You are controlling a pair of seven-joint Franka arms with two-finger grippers.
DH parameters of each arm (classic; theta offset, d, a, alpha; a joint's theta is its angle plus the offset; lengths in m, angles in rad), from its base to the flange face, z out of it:
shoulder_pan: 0 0.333 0 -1.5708
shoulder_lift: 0 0 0 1.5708
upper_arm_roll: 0 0.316 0.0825 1.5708
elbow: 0 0 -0.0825 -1.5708
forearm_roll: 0 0.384 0 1.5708
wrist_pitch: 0 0 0.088 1.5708
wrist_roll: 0 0.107 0 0
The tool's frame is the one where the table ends.
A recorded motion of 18 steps. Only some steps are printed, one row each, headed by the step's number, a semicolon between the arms.
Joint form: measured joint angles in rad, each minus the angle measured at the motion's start. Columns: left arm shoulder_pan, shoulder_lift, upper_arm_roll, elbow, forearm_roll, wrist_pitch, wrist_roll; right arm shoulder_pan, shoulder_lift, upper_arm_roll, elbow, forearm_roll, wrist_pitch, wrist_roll.
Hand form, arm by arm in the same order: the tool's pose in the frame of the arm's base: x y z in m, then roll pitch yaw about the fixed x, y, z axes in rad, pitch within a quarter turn. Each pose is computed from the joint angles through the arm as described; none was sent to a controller.
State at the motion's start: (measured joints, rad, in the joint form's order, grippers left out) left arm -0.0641 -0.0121 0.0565 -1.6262 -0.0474 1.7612 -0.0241; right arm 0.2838 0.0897 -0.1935 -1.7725 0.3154 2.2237 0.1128
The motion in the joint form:
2: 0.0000 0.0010 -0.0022 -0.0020 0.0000 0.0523 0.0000; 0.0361 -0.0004 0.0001 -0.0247 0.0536 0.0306 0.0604
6: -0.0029 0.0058 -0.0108 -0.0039 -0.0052 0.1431 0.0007; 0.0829 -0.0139 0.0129 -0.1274 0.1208 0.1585 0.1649
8: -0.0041 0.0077 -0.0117 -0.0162 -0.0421 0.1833 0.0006; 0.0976 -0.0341 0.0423 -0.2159 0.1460 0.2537 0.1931
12: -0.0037 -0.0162 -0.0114 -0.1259 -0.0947 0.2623 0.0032; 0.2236 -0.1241 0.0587 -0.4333 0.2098 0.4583 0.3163
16: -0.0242 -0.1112 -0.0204 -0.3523 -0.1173 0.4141 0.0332; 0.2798 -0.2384 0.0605 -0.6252 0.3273 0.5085 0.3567
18: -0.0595 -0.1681 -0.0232 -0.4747 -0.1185 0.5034 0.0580; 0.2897 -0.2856 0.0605 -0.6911 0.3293 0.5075 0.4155
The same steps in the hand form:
2: 0.5735 -0.0094 0.6268 3.0879 -0.1949 0.0265; 0.6151 0.0921 0.5340 -2.7389 -0.2665 -0.2784
6: 0.5823 -0.0161 0.6332 3.0799 -0.2787 0.0210; 0.6031 0.1205 0.5044 -2.6567 -0.2240 -0.4006
8: 0.5857 -0.0197 0.6307 3.0404 -0.3027 0.0354; 0.5880 0.1377 0.4823 -2.6319 -0.2185 -0.4343
12: 0.5810 -0.0210 0.5985 2.9872 -0.2919 0.0640; 0.5291 0.1894 0.4486 -2.5600 -0.1789 -0.5250
16: 0.5511 -0.0342 0.5548 2.9737 -0.3134 0.0376; 0.4721 0.1906 0.4201 -2.5338 -0.0587 -0.5941
18: 0.5301 -0.0514 0.5338 2.9820 -0.3400 -0.0122; 0.4521 0.1870 0.4122 -2.5454 -0.0084 -0.6315

